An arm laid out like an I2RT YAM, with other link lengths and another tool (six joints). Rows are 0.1 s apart.
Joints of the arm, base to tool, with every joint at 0 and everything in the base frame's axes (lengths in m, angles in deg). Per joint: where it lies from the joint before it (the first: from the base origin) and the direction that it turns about. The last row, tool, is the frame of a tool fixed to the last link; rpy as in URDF.
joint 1: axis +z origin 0 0 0.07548
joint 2: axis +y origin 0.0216 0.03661 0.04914
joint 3: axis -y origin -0.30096 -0.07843 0
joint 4: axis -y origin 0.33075 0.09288 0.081
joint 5: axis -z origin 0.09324 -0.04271 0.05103
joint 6: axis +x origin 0.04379 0 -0.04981
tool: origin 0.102 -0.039 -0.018 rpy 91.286 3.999 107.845
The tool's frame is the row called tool.
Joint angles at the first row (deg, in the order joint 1, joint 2, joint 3, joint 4, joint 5, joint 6):
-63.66, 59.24, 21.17, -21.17, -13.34, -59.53
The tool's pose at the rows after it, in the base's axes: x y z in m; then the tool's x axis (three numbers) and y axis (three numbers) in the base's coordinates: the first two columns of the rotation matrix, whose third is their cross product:
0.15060 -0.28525 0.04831 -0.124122 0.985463 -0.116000 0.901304 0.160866 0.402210
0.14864 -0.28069 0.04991 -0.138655 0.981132 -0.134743 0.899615 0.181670 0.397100
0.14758 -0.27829 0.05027 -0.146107 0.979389 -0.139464 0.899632 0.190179 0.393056
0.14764 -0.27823 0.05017 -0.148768 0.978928 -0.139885 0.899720 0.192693 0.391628
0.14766 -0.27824 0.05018 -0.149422 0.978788 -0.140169 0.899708 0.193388 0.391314
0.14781 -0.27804 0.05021 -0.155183 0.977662 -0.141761 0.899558 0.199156 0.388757
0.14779 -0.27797 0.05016 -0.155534 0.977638 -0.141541 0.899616 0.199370 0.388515
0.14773 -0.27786 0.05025 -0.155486 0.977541 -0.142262 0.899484 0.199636 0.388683
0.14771 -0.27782 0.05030 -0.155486 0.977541 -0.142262 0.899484 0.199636 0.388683
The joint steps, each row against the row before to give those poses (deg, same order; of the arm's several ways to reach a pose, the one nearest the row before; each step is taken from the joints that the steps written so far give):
0.07, -1.40, -0.92, 0.31, 0.00, -0.85
0.00, -2.38, -1.25, -0.44, 0.06, -1.05
0.00, -1.00, -0.45, -0.48, 0.05, -0.52
0.00, 0.02, 0.00, -0.02, 0.00, -0.18
0.00, 0.00, -0.01, 0.00, 0.00, -0.04
0.00, -0.04, -0.02, -0.07, -0.03, -0.37
0.00, -0.01, 0.00, -0.02, 0.00, -0.03
0.00, -0.08, -0.04, 0.00, 0.00, 0.00
0.00, -0.02, 0.00, -0.02, 0.00, 0.00

